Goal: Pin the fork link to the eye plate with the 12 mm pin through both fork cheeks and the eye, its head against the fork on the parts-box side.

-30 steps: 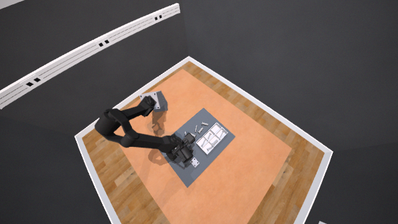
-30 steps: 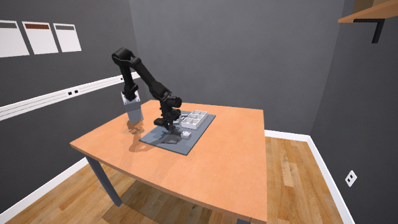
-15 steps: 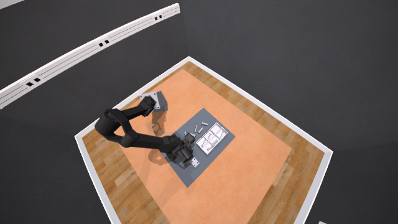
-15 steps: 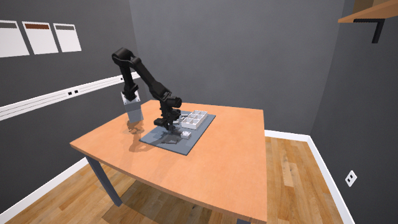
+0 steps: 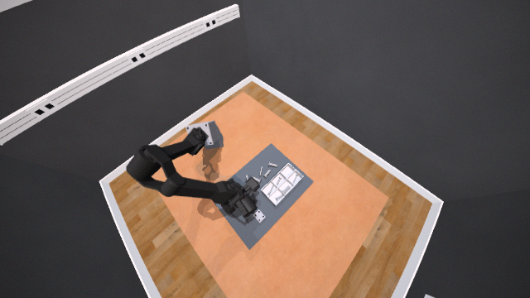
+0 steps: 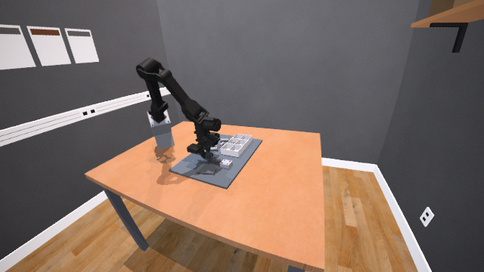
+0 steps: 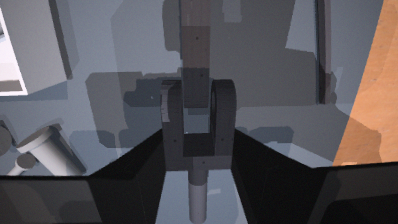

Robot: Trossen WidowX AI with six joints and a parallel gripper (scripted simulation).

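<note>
Right now the dark fork link is 30 mm below my hand. From my hand the other things lie so: grey mat: 30 mm ahead, 100 mm to the left, 70 mm below; dark flat bar: 40 mm ahead, 50 mm below; thin dark bar: 60 mm ahead, 80 mm to the right, 60 mm below.
</note>
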